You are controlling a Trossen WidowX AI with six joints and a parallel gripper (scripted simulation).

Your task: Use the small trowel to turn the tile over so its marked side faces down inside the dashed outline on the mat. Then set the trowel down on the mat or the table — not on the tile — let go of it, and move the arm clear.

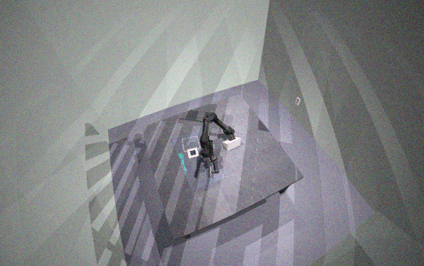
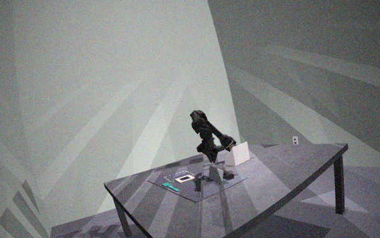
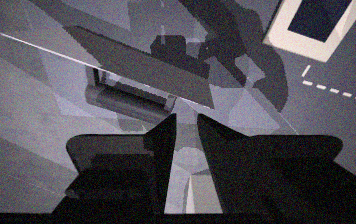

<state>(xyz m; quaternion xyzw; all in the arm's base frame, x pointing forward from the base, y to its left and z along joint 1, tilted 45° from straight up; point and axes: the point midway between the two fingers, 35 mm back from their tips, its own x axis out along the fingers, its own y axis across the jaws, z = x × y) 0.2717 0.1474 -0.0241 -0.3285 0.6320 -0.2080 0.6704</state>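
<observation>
Now: the dark mat 120 mm ahead of my gripper tip, 110 mm below it and 100 mm to the right of it. Round my gripper tip: teal trowel (260 mm ahead, 110 mm to the right, 90 mm below); then tile (150 mm to the right, 130 mm ahead, 80 mm below).
</observation>
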